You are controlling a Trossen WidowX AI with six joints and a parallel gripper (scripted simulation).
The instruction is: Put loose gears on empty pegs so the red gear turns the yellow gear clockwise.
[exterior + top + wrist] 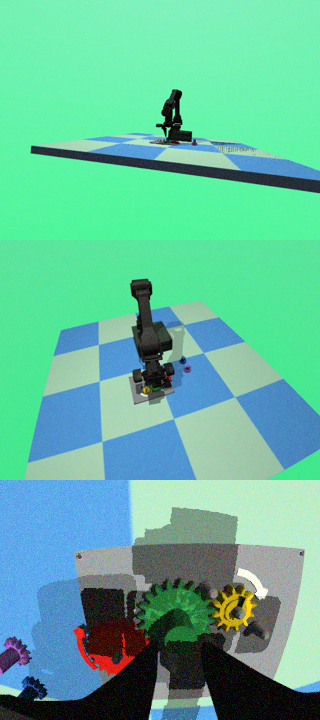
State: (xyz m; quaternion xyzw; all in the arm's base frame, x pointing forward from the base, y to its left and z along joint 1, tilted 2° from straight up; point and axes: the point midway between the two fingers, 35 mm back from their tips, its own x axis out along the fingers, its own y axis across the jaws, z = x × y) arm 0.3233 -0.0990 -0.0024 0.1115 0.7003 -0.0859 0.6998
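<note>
Right now my gripper tip is 2 cm above the green gear. From my gripper tip the other things lie so: white arrow 7 cm to the right, 4 cm below, 2 cm ahead; then red arrow 10 cm to the left, 4 cm below, 1 cm behind; then red gear 6 cm to the left, 3 cm below, 2 cm behind.
</note>
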